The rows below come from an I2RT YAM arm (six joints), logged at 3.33 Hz.
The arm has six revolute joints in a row. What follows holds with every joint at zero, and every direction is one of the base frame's. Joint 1 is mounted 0.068 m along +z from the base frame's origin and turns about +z. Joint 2 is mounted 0.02 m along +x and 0.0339 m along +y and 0.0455 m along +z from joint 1 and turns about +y. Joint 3 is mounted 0.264 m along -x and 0.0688 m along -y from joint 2 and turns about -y. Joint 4 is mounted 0.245 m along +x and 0.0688 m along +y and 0.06 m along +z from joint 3 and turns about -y. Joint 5 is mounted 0.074 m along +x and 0.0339 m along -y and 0.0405 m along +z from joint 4 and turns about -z. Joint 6 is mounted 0.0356 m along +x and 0.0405 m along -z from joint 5 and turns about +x. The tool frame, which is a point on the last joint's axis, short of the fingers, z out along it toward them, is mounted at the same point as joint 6; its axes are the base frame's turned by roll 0, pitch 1.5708 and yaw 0 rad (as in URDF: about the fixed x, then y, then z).
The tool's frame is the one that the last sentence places.
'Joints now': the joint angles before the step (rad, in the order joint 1, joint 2, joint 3, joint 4, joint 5, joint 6). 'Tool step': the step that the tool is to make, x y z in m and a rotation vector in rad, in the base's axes. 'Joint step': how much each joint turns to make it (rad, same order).
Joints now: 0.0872, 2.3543, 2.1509, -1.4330, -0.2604, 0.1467
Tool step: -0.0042, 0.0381, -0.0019, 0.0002, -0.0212, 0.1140
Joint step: 0.0851, 0.0001, -0.0068, 0.0204, 0.0042, -0.0297
